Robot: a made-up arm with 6 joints.
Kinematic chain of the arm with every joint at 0, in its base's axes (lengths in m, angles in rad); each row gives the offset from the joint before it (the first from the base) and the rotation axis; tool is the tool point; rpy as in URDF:
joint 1: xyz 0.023 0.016 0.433 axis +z
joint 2: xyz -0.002 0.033 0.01 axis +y
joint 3: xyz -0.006 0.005 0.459 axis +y
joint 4: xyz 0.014 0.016 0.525 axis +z
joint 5: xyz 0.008 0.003 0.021 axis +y
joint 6: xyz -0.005 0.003 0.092 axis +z
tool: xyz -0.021 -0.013 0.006 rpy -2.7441 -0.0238 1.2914
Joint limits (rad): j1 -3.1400..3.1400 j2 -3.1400..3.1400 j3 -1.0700..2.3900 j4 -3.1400..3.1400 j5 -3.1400..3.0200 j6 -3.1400..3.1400
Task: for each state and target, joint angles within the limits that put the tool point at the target. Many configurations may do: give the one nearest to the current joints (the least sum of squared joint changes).
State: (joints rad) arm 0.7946 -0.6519 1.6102 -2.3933 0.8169 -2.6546
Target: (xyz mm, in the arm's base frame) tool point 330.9 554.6 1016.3
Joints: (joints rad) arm 1.0764 0.0449 1.3812 -2.4412 0.6804 -2.6345
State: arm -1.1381 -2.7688 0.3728 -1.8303 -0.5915 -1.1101
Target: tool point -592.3 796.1 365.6
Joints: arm -0.7911 -2.1131 0.7272 -1.8772 -0.5592 -1.1278
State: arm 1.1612 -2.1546 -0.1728 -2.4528 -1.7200 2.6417
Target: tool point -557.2 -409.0 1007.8
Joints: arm 0.7752 -1.3634 0.6946 -2.4985 -1.8842 2.6589
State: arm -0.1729 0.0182 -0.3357 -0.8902 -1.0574 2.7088
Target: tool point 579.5 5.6 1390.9
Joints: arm -0.1706 0.5424 -0.0200 -0.9190 -0.5982 2.7138
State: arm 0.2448 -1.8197 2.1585 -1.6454 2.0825 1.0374
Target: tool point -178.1 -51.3 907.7
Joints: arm 0.1263 -1.5050 2.0566 -1.6860 2.0235 1.0236
